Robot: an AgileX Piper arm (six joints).
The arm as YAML. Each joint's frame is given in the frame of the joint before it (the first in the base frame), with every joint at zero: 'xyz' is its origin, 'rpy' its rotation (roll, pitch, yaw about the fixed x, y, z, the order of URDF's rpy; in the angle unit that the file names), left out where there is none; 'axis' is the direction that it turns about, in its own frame. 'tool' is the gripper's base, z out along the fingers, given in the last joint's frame.
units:
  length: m
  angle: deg
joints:
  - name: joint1
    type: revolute
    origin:
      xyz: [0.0, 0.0, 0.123]
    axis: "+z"
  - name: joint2
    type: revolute
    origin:
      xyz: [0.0, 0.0, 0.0]
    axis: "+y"
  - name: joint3
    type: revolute
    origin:
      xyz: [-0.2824, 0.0, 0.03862]
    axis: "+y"
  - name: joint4
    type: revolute
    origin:
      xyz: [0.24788, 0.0, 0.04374]
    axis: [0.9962, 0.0, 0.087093]
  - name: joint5
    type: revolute
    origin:
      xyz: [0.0, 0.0, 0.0]
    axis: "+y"
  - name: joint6
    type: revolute
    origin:
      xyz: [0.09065, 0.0, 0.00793]
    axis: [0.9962, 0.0, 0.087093]
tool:
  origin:
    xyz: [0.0, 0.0, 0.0]
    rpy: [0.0, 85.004, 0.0]
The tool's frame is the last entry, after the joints.
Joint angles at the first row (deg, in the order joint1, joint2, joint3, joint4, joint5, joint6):
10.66 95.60 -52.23 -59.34 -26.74 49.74
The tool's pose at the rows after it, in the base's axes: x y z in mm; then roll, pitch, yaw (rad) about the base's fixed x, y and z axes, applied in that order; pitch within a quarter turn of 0, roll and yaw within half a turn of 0:
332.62 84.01 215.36 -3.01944 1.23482 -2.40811
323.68 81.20 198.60 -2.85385 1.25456 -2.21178
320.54 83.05 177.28 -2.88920 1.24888 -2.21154
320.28 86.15 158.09 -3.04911 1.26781 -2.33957
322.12 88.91 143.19 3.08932 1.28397 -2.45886
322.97 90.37 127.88 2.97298 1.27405 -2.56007
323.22 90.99 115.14 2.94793 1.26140 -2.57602
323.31 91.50 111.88 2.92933 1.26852 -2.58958
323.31 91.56 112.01 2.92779 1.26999 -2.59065
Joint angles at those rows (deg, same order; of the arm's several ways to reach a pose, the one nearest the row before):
7.65 95.60 -47.54 -51.90 -32.99 35.04
6.79 96.91 -43.50 -47.58 -39.09 25.58
6.70 100.16 -41.49 -46.33 -43.26 21.99
6.70 104.09 -40.56 -45.41 -48.08 21.26
6.70 107.70 -40.56 -44.98 -52.08 21.03
6.70 110.95 -40.57 -44.73 -54.43 20.76
6.70 113.53 -40.56 -44.40 -55.83 19.48
6.69 114.39 -40.56 -44.19 -56.98 19.01
6.70 114.39 -40.56 -44.19 -57.07 19.01

